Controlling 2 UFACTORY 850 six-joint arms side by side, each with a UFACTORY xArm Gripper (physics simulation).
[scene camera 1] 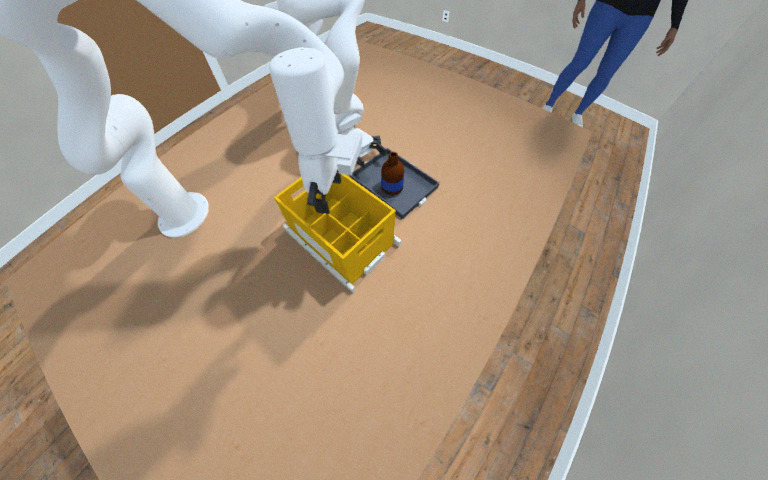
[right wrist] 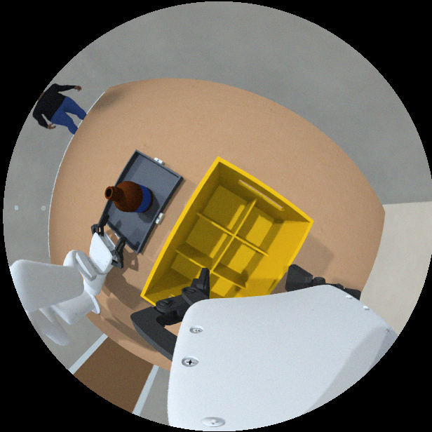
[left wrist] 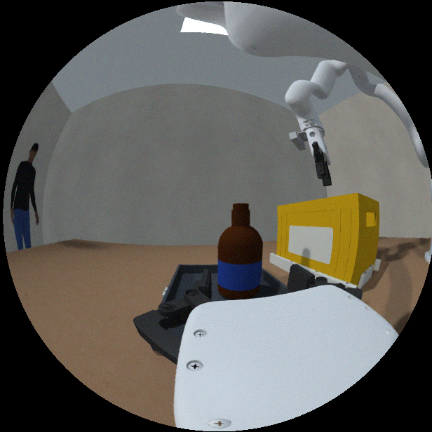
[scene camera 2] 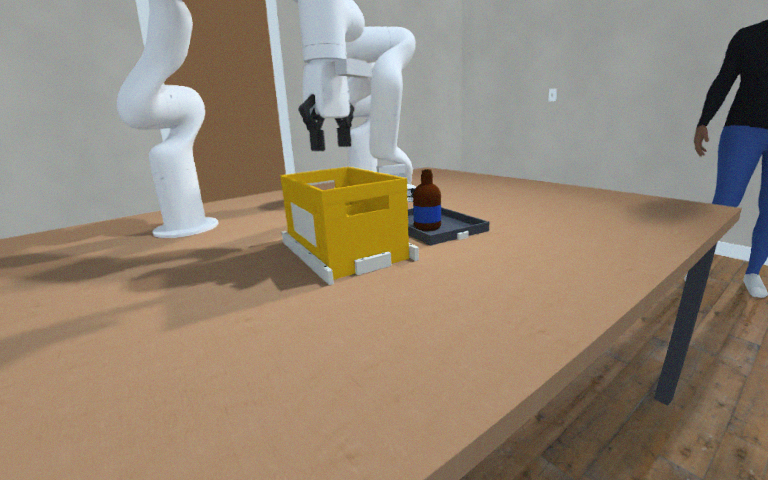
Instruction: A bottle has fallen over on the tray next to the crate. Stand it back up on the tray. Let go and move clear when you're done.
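The brown bottle with a blue label (scene camera 1: 392, 174) (scene camera 2: 427, 203) (left wrist: 240, 260) (right wrist: 131, 196) stands upright on the dark tray (scene camera 1: 419, 195) (scene camera 2: 459, 221) (right wrist: 146, 167), beside the yellow crate (scene camera 1: 365, 263) (scene camera 2: 368, 237) (left wrist: 345, 220) (right wrist: 287, 235). My left gripper (scene camera 1: 375, 157) (left wrist: 252, 280) (right wrist: 113, 225) is open and empty, low at the tray's edge, with a gap between its fingertips and the bottle. In scene camera 2 it is mostly hidden behind the crate and bottle. My right gripper (scene camera 1: 330, 194) (scene camera 2: 331, 146) (left wrist: 325, 181) (right wrist: 250, 280) is open and empty, above the crate.
The crate is divided into compartments, and those that show hold no bottles. White stops (scene camera 1: 374, 263) (scene camera 2: 373, 263) stand along its base. A small white block (scene camera 1: 422, 201) (scene camera 2: 462, 234) sits at the tray's outer edge. A person (scene camera 1: 611, 45) (scene camera 2: 741, 113) stands beyond the table.
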